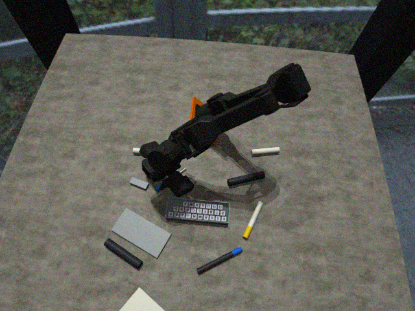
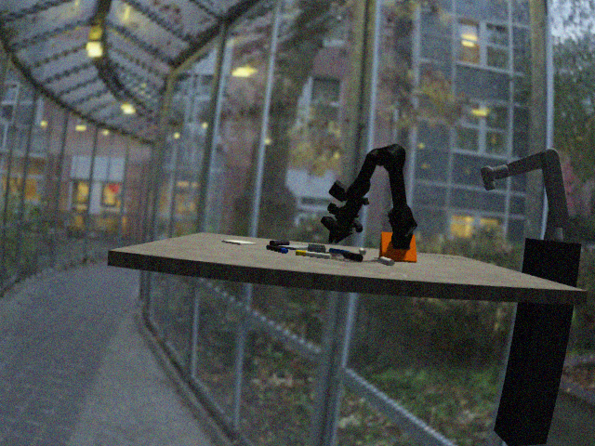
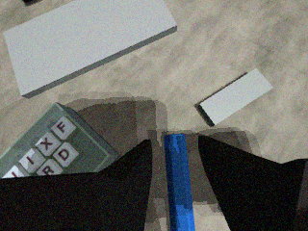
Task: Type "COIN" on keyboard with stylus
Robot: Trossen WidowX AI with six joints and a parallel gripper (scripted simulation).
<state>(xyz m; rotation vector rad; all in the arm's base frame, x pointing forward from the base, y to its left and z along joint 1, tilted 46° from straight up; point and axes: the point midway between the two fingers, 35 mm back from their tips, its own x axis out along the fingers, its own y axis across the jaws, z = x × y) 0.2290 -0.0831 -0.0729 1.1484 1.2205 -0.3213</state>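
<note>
The blue stylus is 5 cm behind my gripper tip, 5 cm to the left of it and 3 cm below it. The rest, counted from my gripper tip: stylus tip: 7 cm behind, 7 cm to the left, 3 cm below; grey flat pad: 14 cm ahead, 4 cm to the right, 3 cm below; grey block: 2 cm behind, 6 cm to the right, 3 cm below.
</note>
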